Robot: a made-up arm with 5 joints.
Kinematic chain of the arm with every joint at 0, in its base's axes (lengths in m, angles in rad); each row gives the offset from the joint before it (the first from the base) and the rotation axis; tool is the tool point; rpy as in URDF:
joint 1: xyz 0.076 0 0.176 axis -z
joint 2: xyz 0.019 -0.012 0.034 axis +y
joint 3: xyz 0.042 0 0.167 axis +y
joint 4: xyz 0.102 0 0.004 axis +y
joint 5: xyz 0.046 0.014 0 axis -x
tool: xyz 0 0 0 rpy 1.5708 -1.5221 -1.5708
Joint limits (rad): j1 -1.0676..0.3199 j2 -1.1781..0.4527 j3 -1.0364..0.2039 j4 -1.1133..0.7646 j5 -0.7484..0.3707
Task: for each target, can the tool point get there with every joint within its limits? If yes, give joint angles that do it. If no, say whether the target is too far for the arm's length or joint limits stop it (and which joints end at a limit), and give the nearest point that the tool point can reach.
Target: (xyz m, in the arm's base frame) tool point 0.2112 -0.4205 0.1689
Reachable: no: too far | nearest point 0.2957 -0.0707 0.2403 | short by 0.367 m
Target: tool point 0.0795 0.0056 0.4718
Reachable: yes | joints -0.7135 -0.8557 -0.0733 0.0128 -0.3140
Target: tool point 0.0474 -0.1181 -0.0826
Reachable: no: joint limits stop it (at a limit: joint 1, joint 2, joint 3, joint 4) | nearest point 0.2854 -0.0673 0.2372 | short by 0.402 m
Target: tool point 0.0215 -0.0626 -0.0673
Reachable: no: joint limits stop it (at a limit: joint 1, joint 2, joint 3, joint 4) | nearest point 0.2854 -0.0673 0.2372 | short by 0.403 m
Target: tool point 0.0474 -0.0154 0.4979
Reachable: yes | joints -0.5562 -0.7769 -0.6630 0.4785 0.0026
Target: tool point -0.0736 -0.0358 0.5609
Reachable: no: too far | nearest point -0.0423 -0.0283 0.4956 | short by 0.073 m
